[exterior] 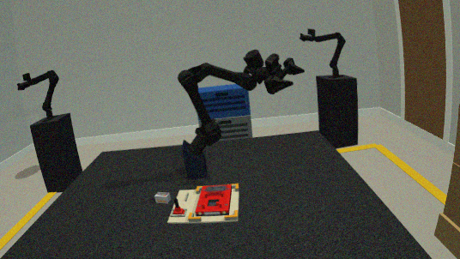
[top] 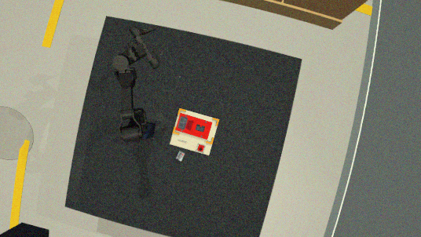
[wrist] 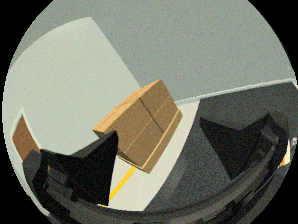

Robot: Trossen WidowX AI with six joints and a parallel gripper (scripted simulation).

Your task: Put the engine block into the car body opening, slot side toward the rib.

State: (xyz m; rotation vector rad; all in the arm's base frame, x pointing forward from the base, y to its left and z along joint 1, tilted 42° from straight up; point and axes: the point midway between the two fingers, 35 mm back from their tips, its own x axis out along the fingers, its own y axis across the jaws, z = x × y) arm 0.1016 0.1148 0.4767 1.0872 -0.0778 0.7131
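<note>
My gripper tip is 550 mm to the left of the engine block, 370 mm above it and 100 mm short of it.
</note>
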